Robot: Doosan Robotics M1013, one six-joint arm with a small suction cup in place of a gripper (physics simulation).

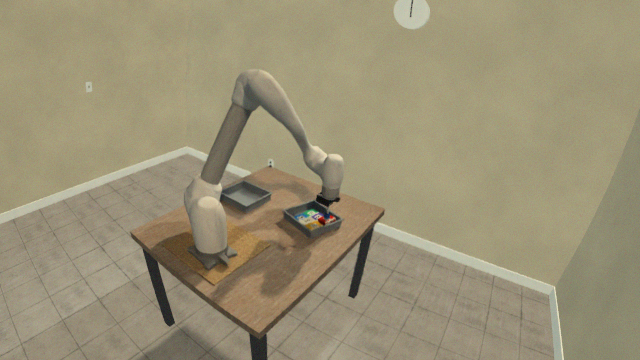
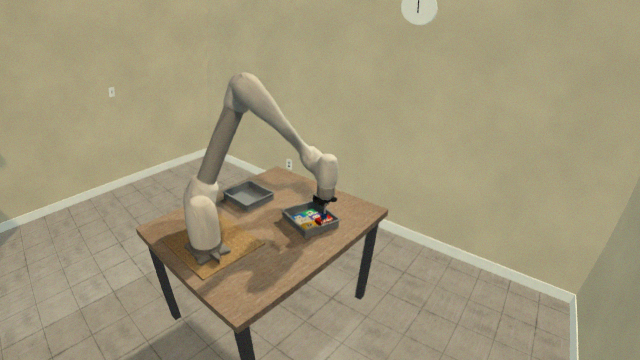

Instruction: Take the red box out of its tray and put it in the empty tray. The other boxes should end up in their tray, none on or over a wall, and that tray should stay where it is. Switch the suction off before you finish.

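Observation:
The red box is at the right side of a grey tray. Beside it in this tray lie other boxes, among them a green box and a yellow box. My gripper, a small suction cup, points down inside the tray, right at the red box, and partly hides it. Whether it touches or holds the box is too small to tell. The other tray is grey and empty, at the back left.
The trays stand apart on a brown wooden table. The arm's base stands on a yellow-brown mat at the table's left. The walls of the boxes' tray stand close around the cup. A beige wall rises behind the table.

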